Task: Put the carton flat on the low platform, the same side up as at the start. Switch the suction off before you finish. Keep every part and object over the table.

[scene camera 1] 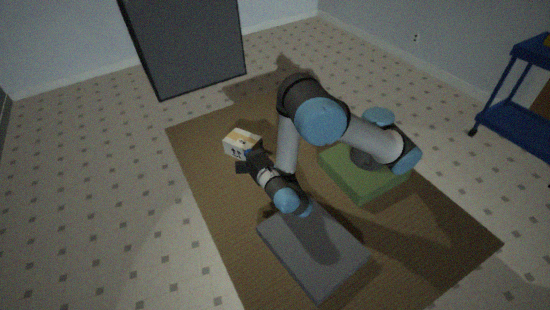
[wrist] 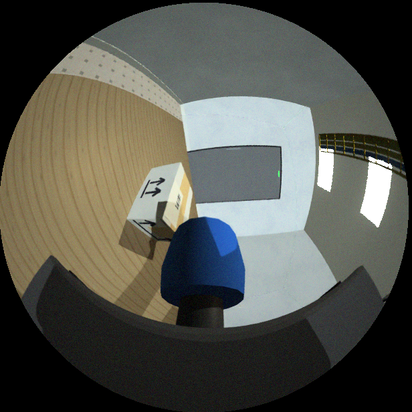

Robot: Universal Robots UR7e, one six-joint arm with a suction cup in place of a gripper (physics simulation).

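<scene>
The white carton stands upright on the brown table, at the upper left of the scene view. Tan tape runs over its top, and the black arrows on its side point up. My gripper, a blue suction cup, is off and holds nothing. It points roughly sideways, close to the carton's near right top edge. A dark shadow falls on the carton's top and side. The wrist hides part of the carton in the scene view. The low platform is a grey slab at the front, below the forearm and partly in its shadow.
The arm's base stands on a green block to the right. The wooden table top has its left edge a little left of the carton. A dark panel stands behind, and a blue cart stands far right.
</scene>
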